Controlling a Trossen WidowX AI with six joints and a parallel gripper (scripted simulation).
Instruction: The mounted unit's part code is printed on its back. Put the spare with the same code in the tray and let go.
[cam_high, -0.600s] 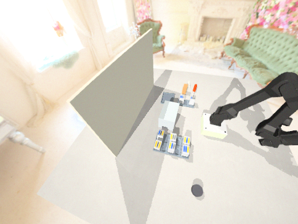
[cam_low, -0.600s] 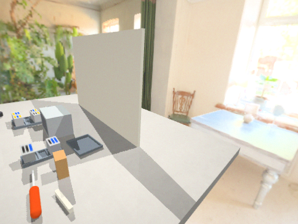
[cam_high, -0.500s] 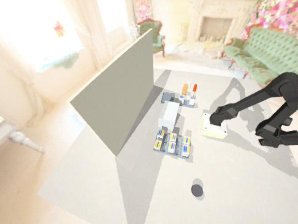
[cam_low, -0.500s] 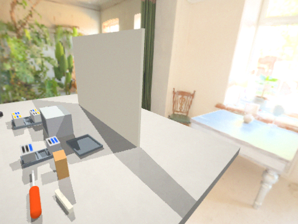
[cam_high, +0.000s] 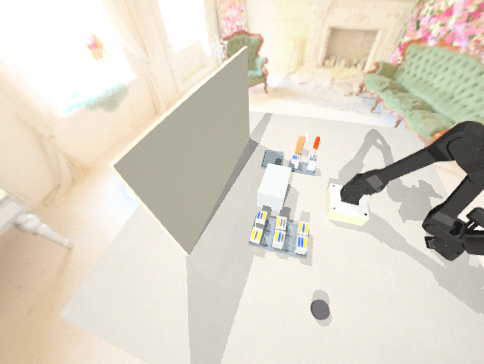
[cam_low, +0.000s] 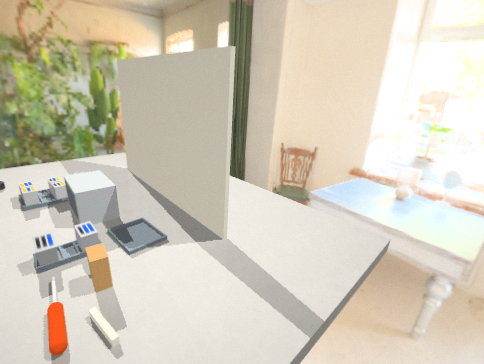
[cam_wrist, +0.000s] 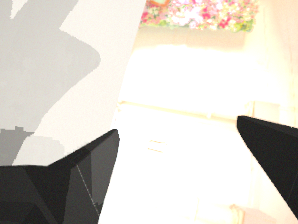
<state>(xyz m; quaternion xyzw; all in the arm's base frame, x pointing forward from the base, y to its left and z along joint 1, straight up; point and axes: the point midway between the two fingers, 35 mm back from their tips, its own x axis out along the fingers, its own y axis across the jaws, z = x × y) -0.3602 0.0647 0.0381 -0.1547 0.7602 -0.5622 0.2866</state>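
The black disc is 45 cm ahead of my gripper tip, 35 cm to the left of it and 8 cm below it. Also, from my gripper tip: tall grey panel 90 cm ahead, 14 cm above, 2 cm to the right; mounted unit 68 cm ahead, 3 cm below, 1 cm to the right; white stick 58 cm ahead, 45 cm to the right, 8 cm below.
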